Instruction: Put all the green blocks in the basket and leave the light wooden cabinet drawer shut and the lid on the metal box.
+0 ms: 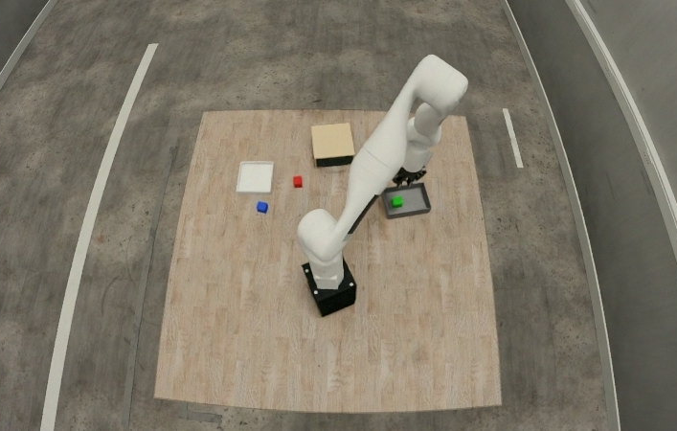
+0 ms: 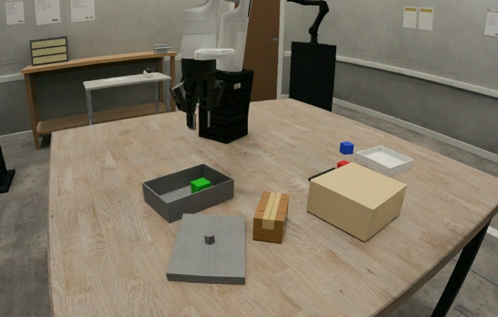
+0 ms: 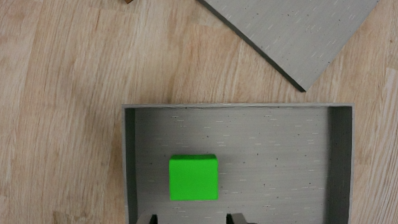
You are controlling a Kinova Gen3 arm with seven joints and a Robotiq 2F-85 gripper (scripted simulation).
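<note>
The grey metal box lies 1 cm ahead of my hand, 4 cm to the right of it and 16 cm below it. Also, from my hand: small cardboard box 19 cm ahead, 8 cm to the left, 15 cm below; then lid 20 cm ahead, 7 cm to the right, 17 cm below; then drawer 22 cm ahead, 27 cm to the left, 15 cm below.
</note>
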